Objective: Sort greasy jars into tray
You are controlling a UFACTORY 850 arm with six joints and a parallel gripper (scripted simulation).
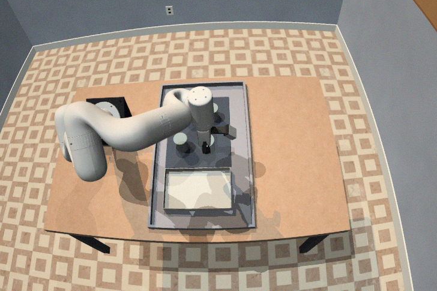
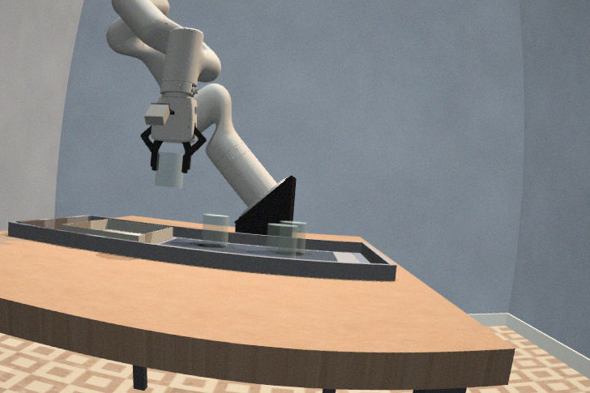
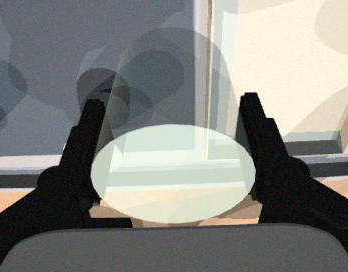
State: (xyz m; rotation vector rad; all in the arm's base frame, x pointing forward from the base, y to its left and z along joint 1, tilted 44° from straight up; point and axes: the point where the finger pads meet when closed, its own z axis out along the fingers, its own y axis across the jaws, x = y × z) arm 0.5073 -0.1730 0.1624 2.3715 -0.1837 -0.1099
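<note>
Now: the pale tray 70 mm behind my hand, 130 mm to the right of it and 180 mm below it. The rest, counted from my hand: steel table top 30 mm behind, 80 mm to the left, 190 mm below; then drying mat 40 mm behind, 190 mm to the left, 190 mm below.
</note>
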